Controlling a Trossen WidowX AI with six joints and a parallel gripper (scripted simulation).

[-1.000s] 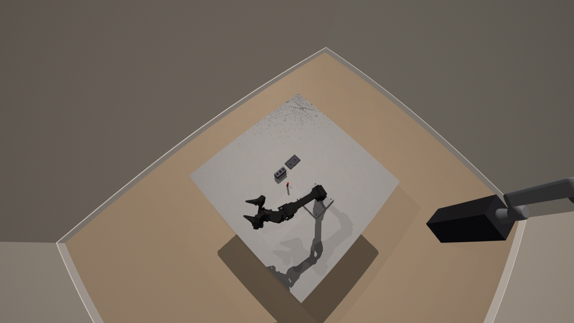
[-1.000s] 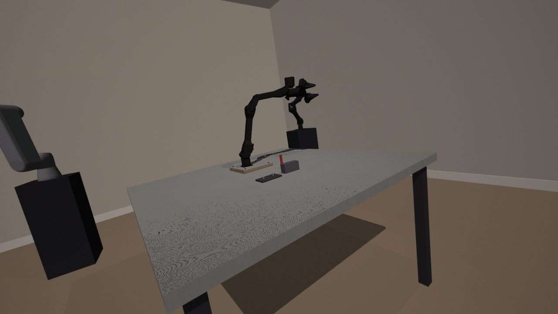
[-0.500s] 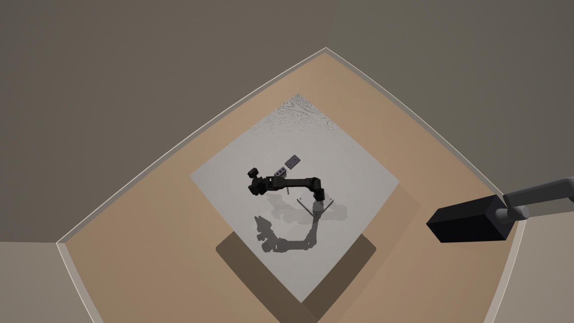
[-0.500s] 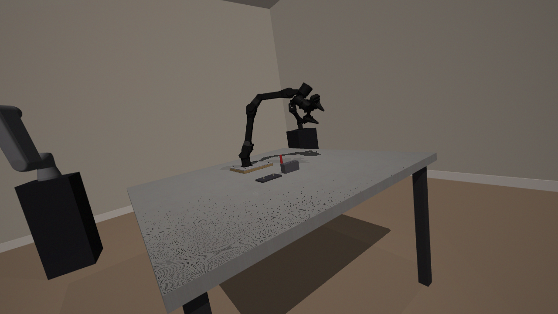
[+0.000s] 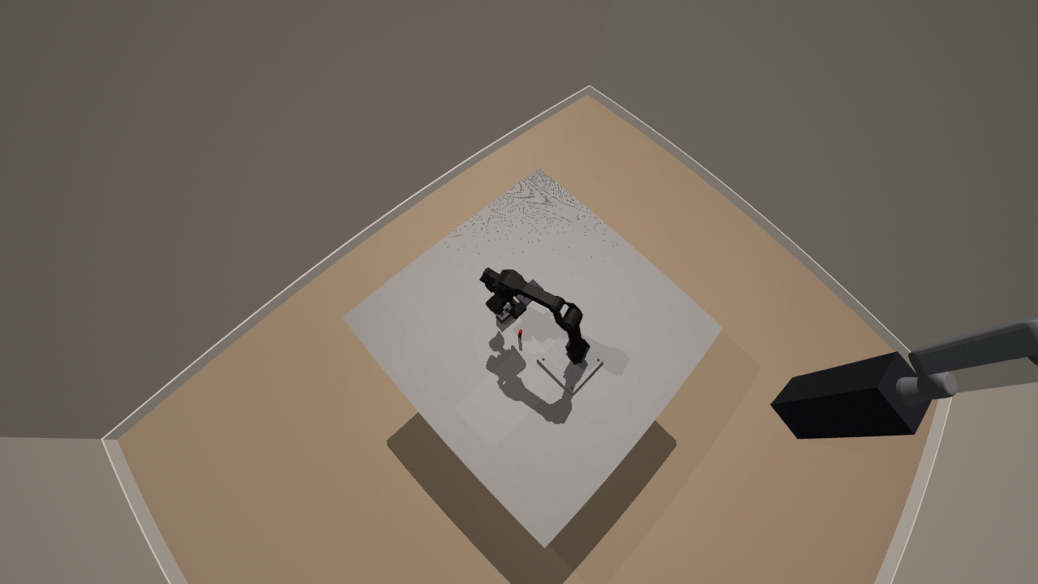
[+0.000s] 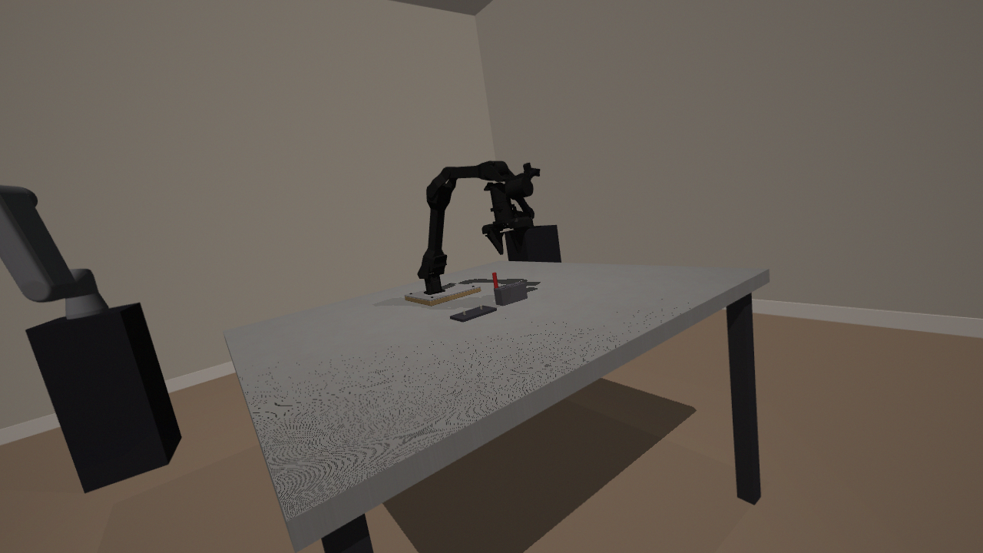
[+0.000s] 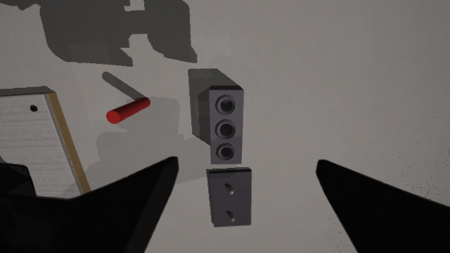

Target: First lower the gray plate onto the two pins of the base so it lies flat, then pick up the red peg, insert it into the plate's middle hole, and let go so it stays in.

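Right now the gray plate is 110 mm below my gripper tip, 10 mm to the right of it and 10 mm behind it. The rest, counted from my gripper tip: red peg 120 mm behind, 110 mm below; then dark base 160 mm to the right, 140 mm below, 20 mm ahead.
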